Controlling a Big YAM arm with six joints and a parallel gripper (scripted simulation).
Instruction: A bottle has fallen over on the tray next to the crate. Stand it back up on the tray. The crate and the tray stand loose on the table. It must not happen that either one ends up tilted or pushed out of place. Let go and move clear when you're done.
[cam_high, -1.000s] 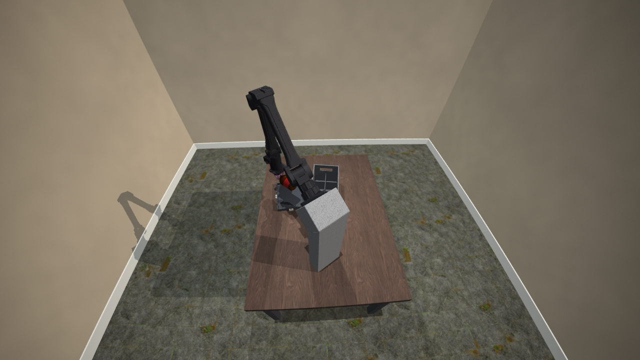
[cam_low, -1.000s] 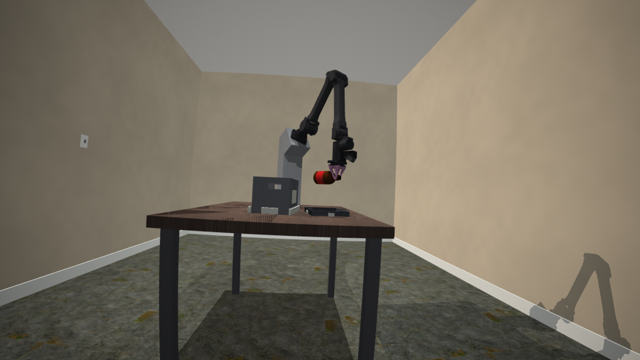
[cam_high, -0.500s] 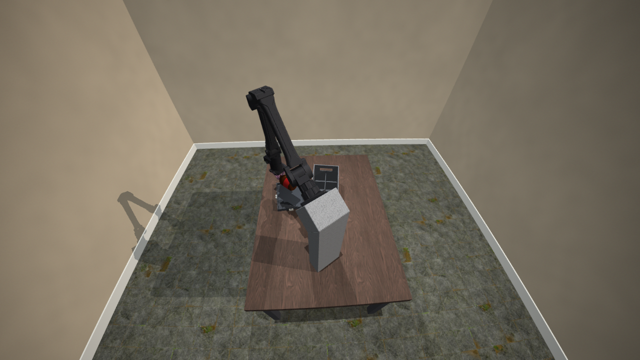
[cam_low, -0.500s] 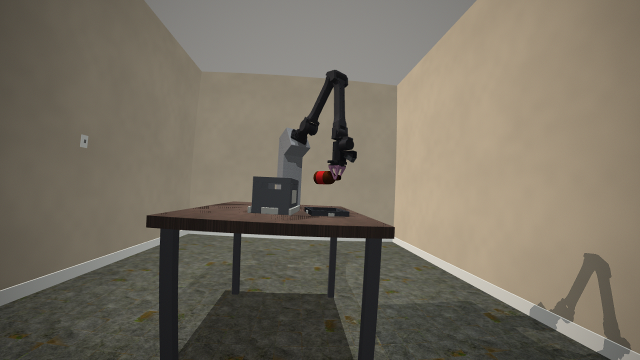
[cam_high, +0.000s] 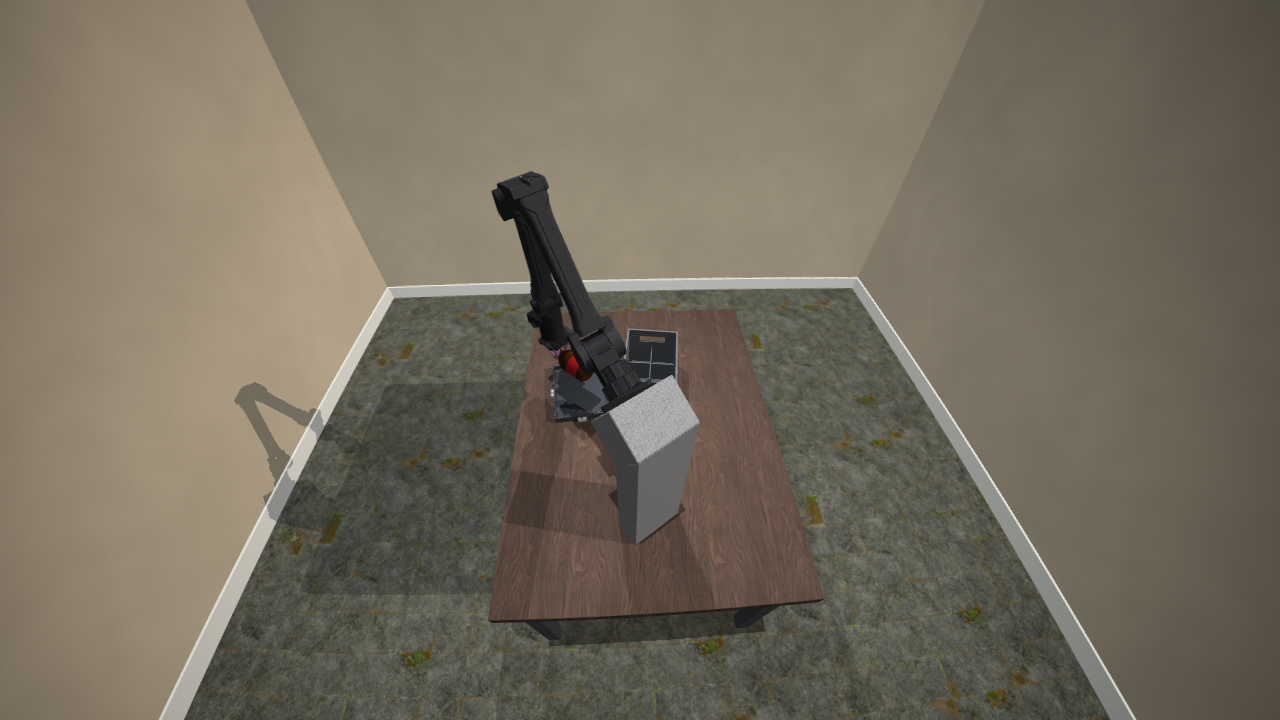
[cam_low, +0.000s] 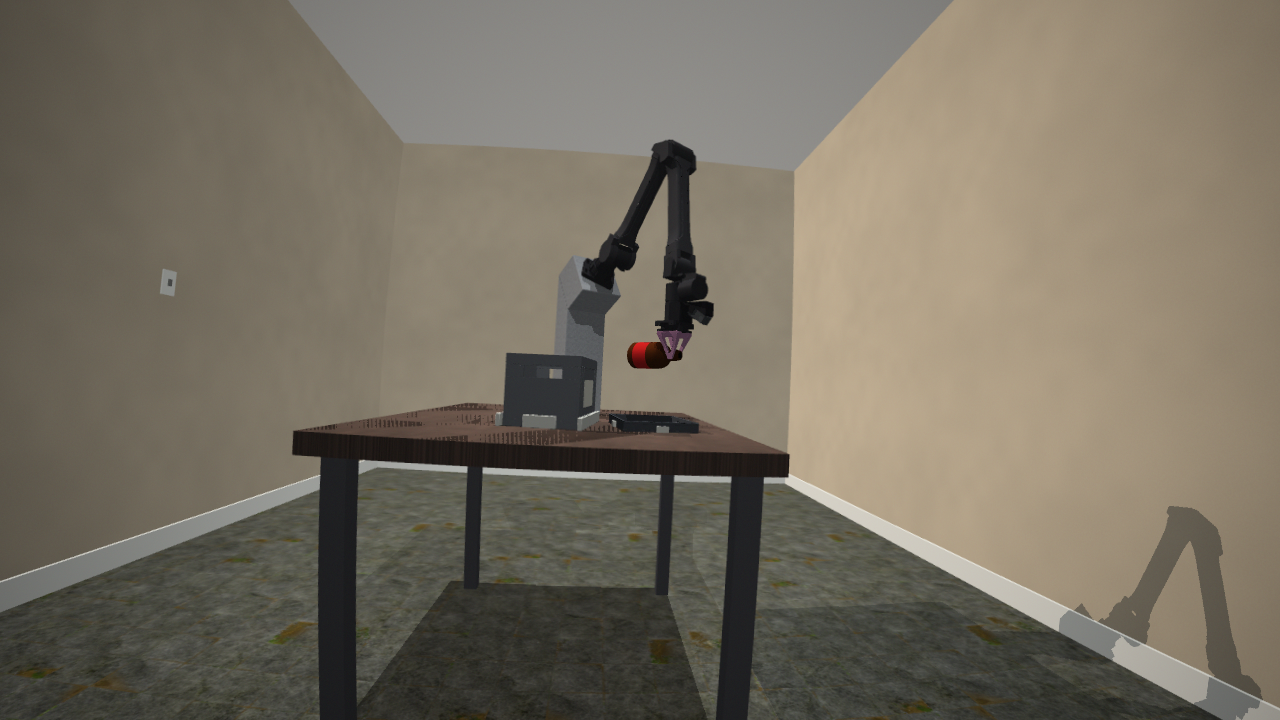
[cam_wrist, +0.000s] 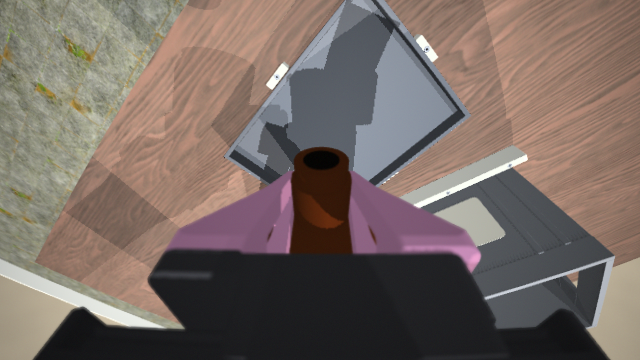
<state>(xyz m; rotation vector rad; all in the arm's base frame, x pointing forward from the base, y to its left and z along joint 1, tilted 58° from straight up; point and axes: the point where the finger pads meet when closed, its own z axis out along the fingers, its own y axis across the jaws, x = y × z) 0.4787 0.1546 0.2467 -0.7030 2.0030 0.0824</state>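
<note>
Now: hand 5 cm to the left of the brown bottle and 3 cm past it. Round my hand: dark grey tray: 18 cm below, 5 cm to the right, 1 cm behind; dark crate: 31 cm to the right, 11 cm below, 2 cm ahead.
</note>
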